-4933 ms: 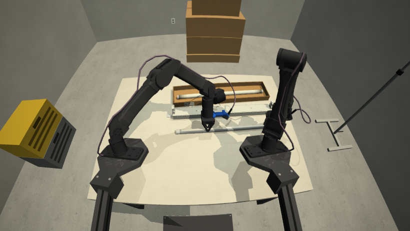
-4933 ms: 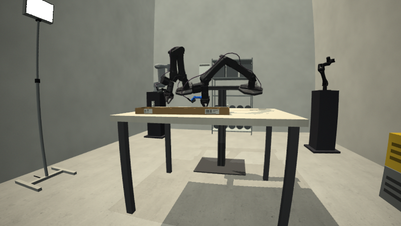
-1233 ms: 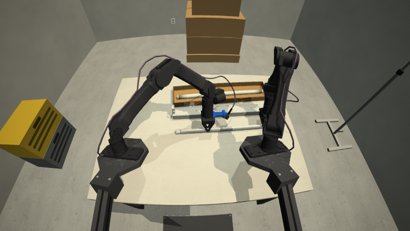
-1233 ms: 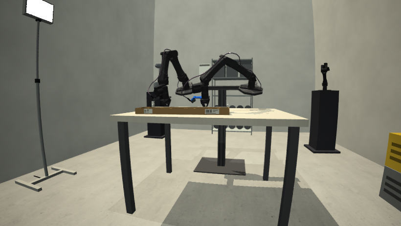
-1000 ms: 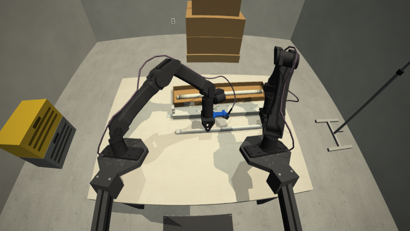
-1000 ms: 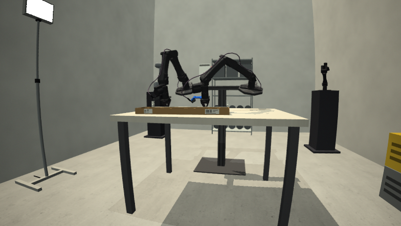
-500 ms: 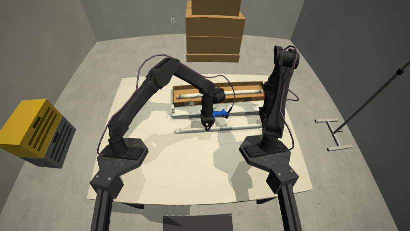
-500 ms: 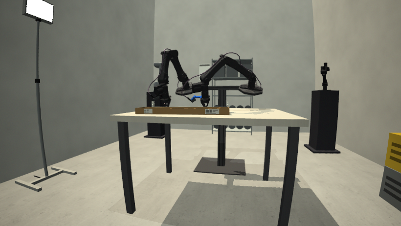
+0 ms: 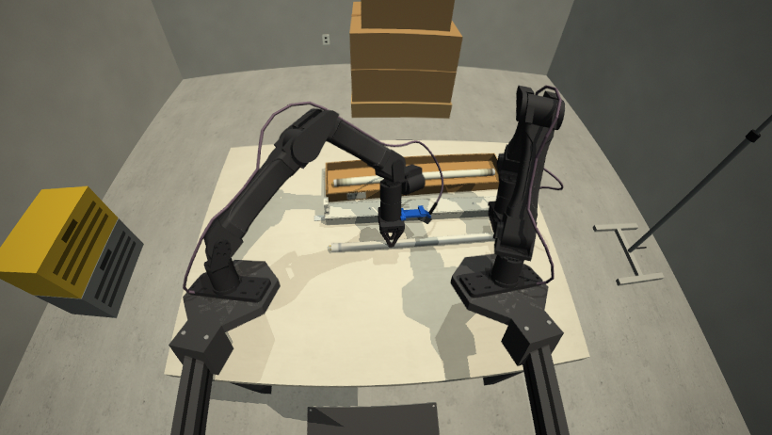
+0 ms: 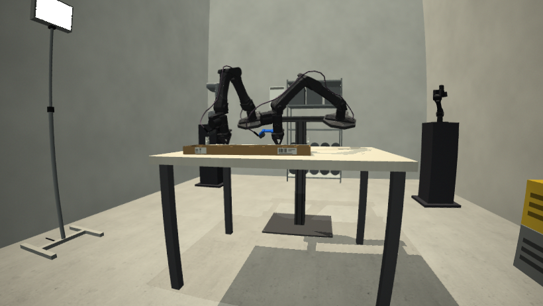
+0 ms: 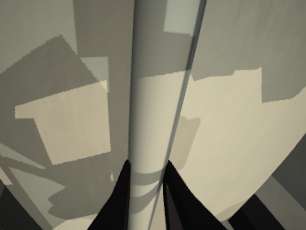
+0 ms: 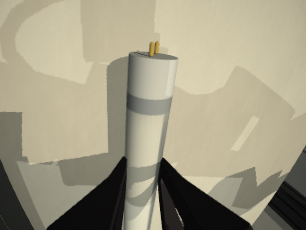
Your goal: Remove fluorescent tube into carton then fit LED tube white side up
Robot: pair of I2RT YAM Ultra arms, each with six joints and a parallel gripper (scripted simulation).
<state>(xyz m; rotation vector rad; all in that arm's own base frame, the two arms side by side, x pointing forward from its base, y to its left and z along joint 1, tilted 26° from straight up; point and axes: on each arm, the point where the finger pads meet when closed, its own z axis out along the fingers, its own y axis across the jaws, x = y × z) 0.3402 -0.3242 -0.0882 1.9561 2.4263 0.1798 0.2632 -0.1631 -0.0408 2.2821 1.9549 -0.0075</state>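
Right now the LED tube is 12 cm to the right of my left hand and 1 cm below it. Also, from my left hand: old fluorescent tube: 27 cm ahead, 11 cm to the right, 1 cm below; then white light fixture: 13 cm ahead, 11 cm to the right, 3 cm above; then brown carton: 28 cm ahead, 11 cm to the right, 1 cm below.
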